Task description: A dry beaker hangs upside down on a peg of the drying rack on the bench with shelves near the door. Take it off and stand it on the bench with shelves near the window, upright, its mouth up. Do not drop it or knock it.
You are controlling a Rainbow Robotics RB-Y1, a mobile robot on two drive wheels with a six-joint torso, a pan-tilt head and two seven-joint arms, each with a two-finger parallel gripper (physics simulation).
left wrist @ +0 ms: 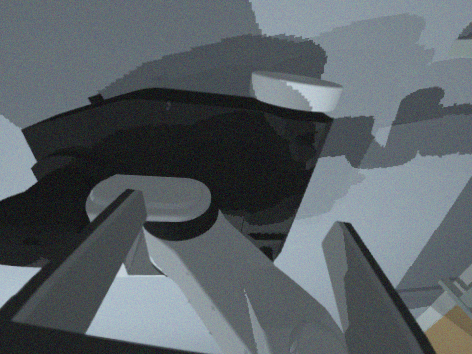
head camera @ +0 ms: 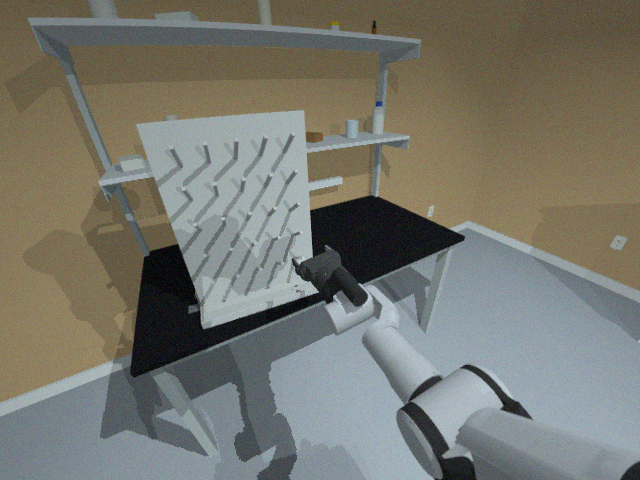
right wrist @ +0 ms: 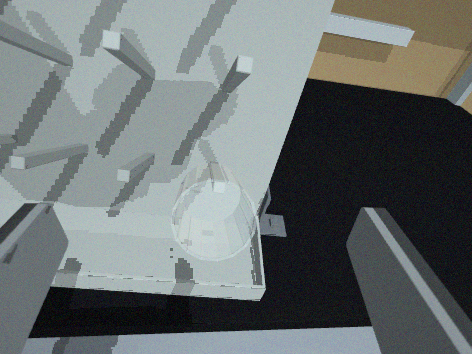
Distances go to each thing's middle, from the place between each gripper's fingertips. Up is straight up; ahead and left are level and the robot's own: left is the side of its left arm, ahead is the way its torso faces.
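With the drying rack base tray (head camera: pixel 237 307) as my reference, I find my right hand 25 cm above it, 16 cm to the right of it and 13 cm short of it.
My left hand is 21 cm to the left of the drying rack base tray and 29 cm below it, and it is also 77 cm short of the tray.
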